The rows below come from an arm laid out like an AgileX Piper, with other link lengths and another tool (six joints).
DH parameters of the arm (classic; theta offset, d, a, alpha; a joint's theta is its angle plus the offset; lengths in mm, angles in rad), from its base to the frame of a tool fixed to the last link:
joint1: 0 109.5 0 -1.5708
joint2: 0.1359 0 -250.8 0
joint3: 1.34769 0 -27 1.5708
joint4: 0 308.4 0 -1.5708
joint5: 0 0 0 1.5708
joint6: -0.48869 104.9 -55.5 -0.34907
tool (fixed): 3.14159 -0.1 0 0
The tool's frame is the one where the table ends.
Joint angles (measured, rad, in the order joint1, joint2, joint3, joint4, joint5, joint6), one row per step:
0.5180 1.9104 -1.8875 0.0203 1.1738 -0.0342
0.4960 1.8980 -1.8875 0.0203 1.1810 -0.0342
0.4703 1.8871 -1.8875 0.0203 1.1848 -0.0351
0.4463 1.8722 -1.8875 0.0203 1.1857 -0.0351
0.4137 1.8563 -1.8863 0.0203 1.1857 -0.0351
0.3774 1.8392 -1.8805 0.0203 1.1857 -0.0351
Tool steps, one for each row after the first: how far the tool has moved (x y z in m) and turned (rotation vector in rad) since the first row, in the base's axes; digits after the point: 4 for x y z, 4 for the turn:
0.0034 -0.0109 0.0057 0.0025 -0.0046 -0.0219
0.0078 -0.0232 0.0108 0.0055 -0.0110 -0.0467
0.0109 -0.0352 0.0182 0.0118 -0.0235 -0.0707
0.0154 -0.0511 0.0257 0.0180 -0.0369 -0.1032
0.0197 -0.0688 0.0319 0.0223 -0.0474 -0.1395

